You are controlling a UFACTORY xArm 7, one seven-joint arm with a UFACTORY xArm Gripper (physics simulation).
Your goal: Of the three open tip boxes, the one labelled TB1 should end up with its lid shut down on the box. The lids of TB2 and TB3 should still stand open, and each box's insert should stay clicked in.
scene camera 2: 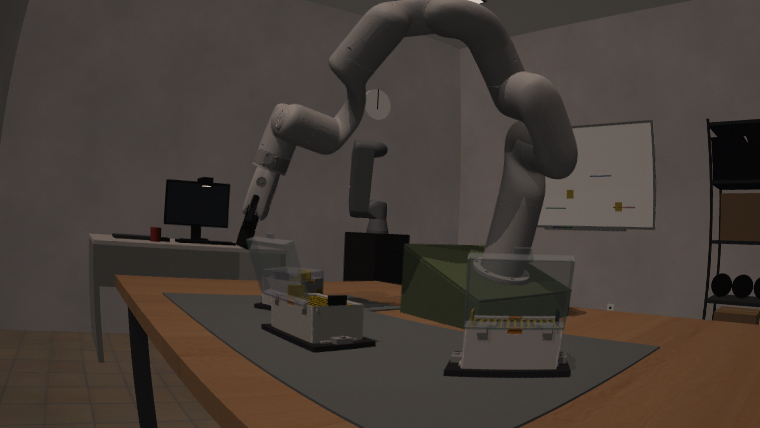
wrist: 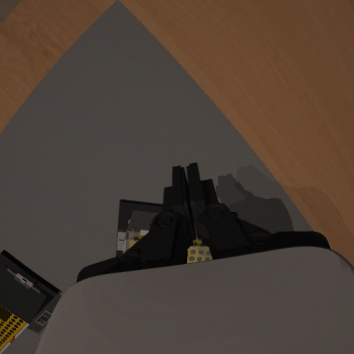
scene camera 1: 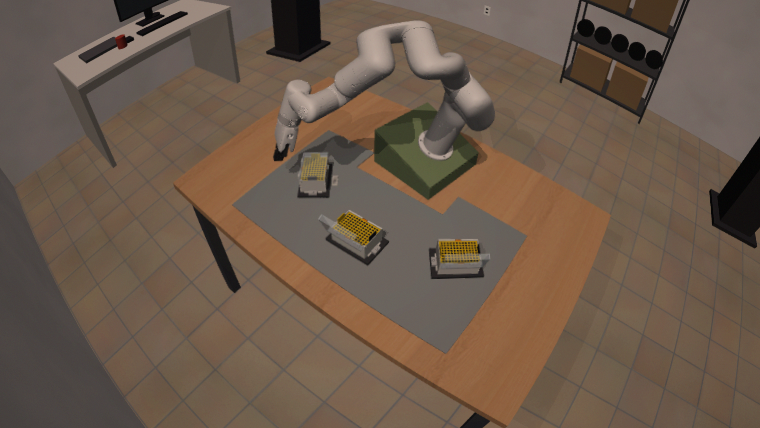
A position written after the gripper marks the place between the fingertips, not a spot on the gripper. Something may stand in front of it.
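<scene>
A TB1 tip box (wrist: 136, 216) and a grey mat (wrist: 116, 111) are visible, as is the gripper (scene camera 2: 242, 246).
</scene>
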